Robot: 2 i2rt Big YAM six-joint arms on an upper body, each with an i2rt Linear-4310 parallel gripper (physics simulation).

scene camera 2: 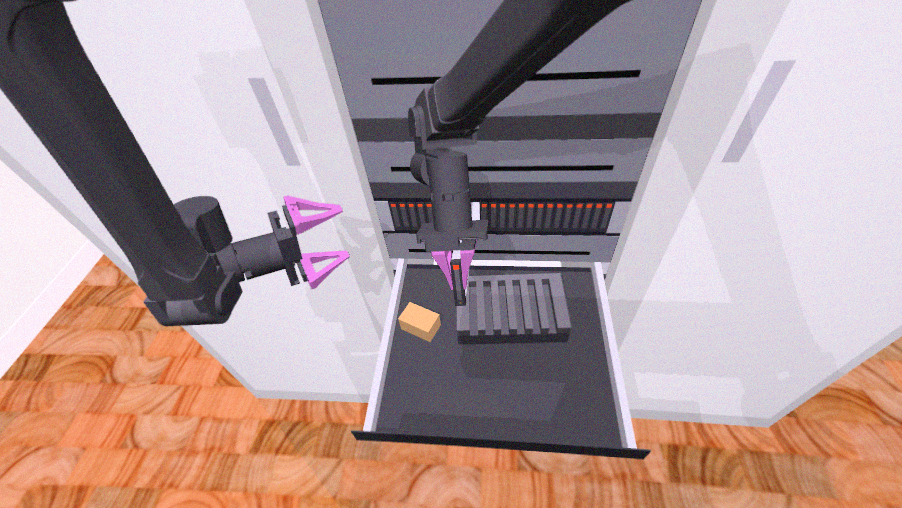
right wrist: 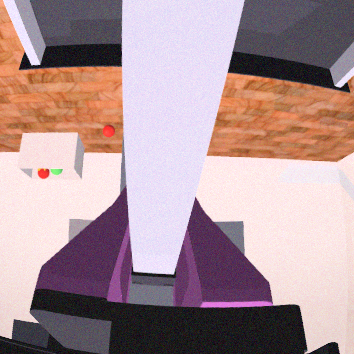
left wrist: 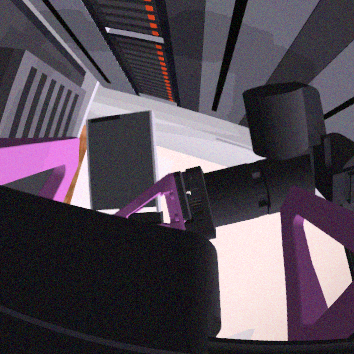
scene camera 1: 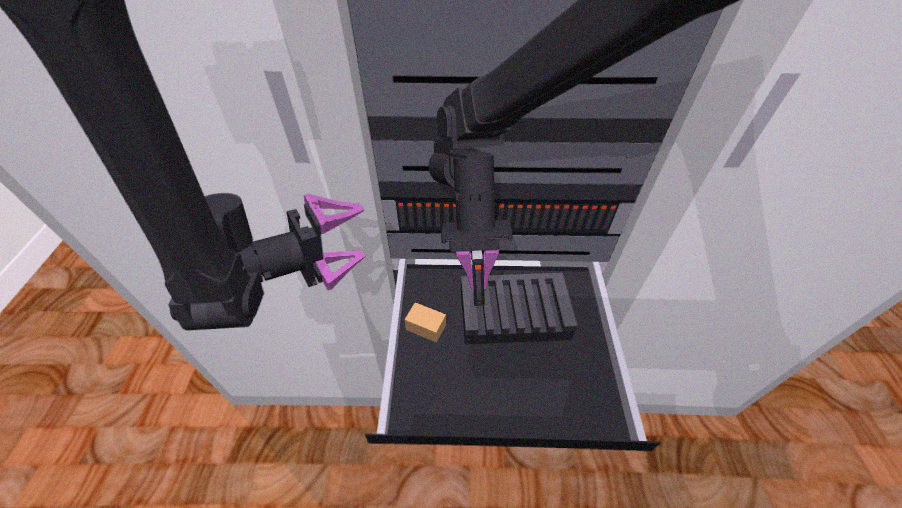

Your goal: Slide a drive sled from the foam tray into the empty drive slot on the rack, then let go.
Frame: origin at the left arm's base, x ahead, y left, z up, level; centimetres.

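Seen in the pictures: left gripper, fingertip midpoint: (scene camera 2: 345, 232) (left wrist: 185, 174) (scene camera 1: 363, 231); right gripper, fingertip midpoint: (scene camera 2: 459, 288) (scene camera 1: 478, 288).
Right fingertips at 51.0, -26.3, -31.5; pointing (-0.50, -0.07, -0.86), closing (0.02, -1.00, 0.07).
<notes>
Pixels of each thing's top centre, then the offset from my right fingertips to it, as dx, dy, dz. "pt": a spot on its surface instead.
- drive sled at its top centre: (right wrist: 166, 299) (left wrist: 174, 186) (scene camera 2: 459, 242) (scene camera 1: 479, 242) +5.3, +0.1, +4.8
- slotted foam tray at its top centre: (left wrist: 47, 113) (scene camera 2: 510, 300) (scene camera 1: 516, 300) +10.0, -8.7, -17.5
- rack at a spot on its surface: (scene camera 2: 555, 151) (scene camera 1: 568, 153) pt +21.7, -15.2, +9.6
- pulled-out drawer at a spot on its surface: (scene camera 2: 498, 443) (scene camera 1: 513, 441) pt -16.3, -6.5, -20.8
- orange block at its top centre: (scene camera 1: 425, 317) (scene camera 2: 418, 316) +6.5, +9.6, -19.1
My right gripper (scene camera 1: 478, 283) (scene camera 2: 459, 283) (right wrist: 158, 182) is shut on a drive sled (scene camera 1: 477, 296) (scene camera 2: 459, 295) (left wrist: 120, 160) (right wrist: 170, 125), dark with a red-orange mark and pale sides. It holds the sled above the left end of the slotted foam tray (scene camera 1: 563, 302) (scene camera 2: 559, 302) (left wrist: 15, 100), in front of the rack (scene camera 1: 568, 154) (scene camera 2: 555, 151). The empty drive slot shows as a pale gap (scene camera 2: 475, 211) (left wrist: 134, 35) in the row of red-marked drives; my right wrist hides it in scene camera 1. My left gripper (scene camera 1: 363, 231) (scene camera 2: 345, 231) is open and empty, at the left.
The foam tray lies in a pulled-out drawer (scene camera 1: 511, 441) (scene camera 2: 498, 443). An orange block (scene camera 1: 425, 321) (scene camera 2: 419, 320) lies left of the tray. White cabinet panels (scene camera 1: 669, 353) (scene camera 2: 681, 353) flank the rack. A pale box (right wrist: 50, 147) and a red ball (right wrist: 108, 131) show in the right wrist view.
</notes>
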